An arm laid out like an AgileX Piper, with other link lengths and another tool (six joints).
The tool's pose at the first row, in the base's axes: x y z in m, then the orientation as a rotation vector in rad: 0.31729 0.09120 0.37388 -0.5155 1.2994 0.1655
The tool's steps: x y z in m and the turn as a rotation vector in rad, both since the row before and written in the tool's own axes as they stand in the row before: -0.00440 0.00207 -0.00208 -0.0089 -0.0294 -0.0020; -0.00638 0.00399 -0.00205 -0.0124 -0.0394 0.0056; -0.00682 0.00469 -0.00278 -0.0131 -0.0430 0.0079; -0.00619 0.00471 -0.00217 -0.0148 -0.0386 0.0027; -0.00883 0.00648 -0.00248 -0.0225 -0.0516 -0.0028; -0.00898 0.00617 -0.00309 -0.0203 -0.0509 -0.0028; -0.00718 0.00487 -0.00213 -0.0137 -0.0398 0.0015; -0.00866 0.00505 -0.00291 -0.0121 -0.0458 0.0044; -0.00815 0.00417 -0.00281 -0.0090 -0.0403 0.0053; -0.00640 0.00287 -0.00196 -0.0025 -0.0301 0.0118; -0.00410 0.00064 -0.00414 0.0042 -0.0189 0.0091; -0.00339 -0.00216 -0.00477 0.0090 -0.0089 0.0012; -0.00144 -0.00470 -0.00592 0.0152 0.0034 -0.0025; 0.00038 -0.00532 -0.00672 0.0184 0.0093 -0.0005
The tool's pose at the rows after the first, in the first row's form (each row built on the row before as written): 0.31344 0.09281 0.37712 -0.5202 1.2699 0.1767; 0.30813 0.09633 0.38162 -0.5215 1.2326 0.1987; 0.30155 0.09996 0.38607 -0.5213 1.1923 0.2237; 0.29546 0.10358 0.38995 -0.5262 1.1546 0.2441; 0.28709 0.10856 0.39554 -0.5384 1.1020 0.2671; 0.27793 0.11261 0.40082 -0.5484 1.0501 0.2884; 0.27061 0.11570 0.40491 -0.5522 1.0107 0.3069; 0.26170 0.11828 0.40971 -0.5517 0.9665 0.3284; 0.25335 0.11988 0.41411 -0.5489 0.9281 0.3476; 0.24703 0.12075 0.41763 -0.5393 0.9023 0.3668; 0.24171 0.11854 0.41871 -0.5272 0.8874 0.3776; 0.23786 0.11371 0.41957 -0.5164 0.8805 0.3766; 0.23570 0.10636 0.41887 -0.5042 0.8853 0.3666; 0.23430 0.09826 0.41641 -0.4895 0.8968 0.3556
